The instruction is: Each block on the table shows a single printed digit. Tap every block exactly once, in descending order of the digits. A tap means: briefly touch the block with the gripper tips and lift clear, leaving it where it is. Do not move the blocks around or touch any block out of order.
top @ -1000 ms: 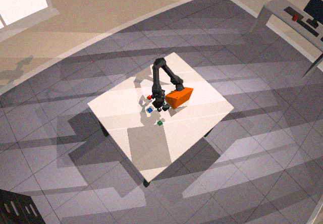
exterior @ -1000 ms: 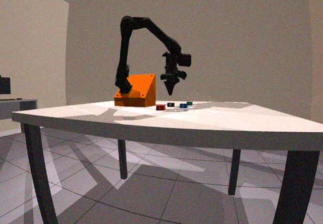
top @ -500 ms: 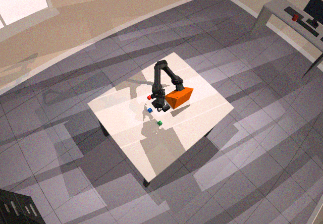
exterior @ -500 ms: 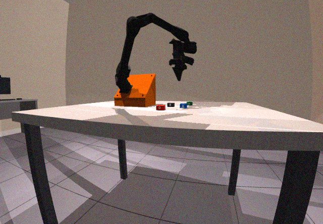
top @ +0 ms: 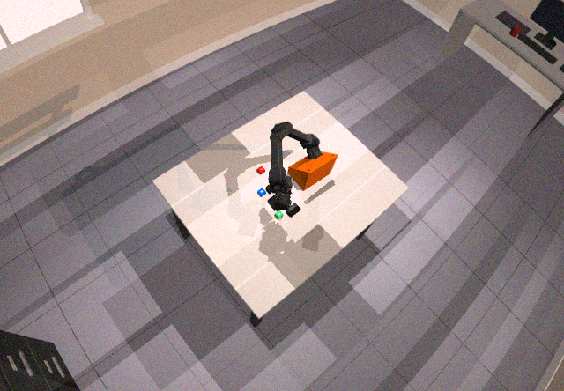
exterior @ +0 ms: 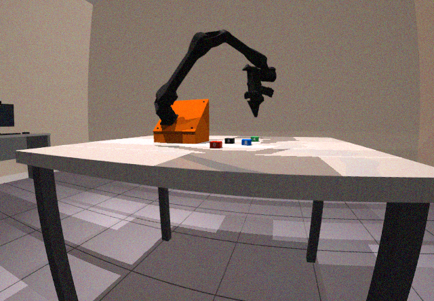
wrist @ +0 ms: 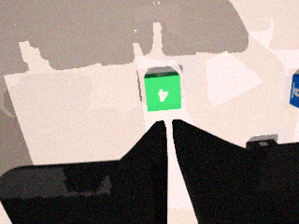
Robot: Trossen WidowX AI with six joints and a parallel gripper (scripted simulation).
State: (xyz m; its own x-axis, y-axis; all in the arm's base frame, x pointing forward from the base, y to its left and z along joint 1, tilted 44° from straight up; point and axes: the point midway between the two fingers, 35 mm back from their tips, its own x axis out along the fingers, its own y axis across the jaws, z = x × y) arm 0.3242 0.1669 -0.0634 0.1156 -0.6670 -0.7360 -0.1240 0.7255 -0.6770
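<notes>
Now: gripper tip 9 cm above the green block. Also, from my gripper tip: blue block (16 cm to the right, 9 cm below); then black block (7 cm behind, 12 cm to the right, 9 cm below); then red block (6 cm behind, 27 cm to the right, 9 cm below).
</notes>
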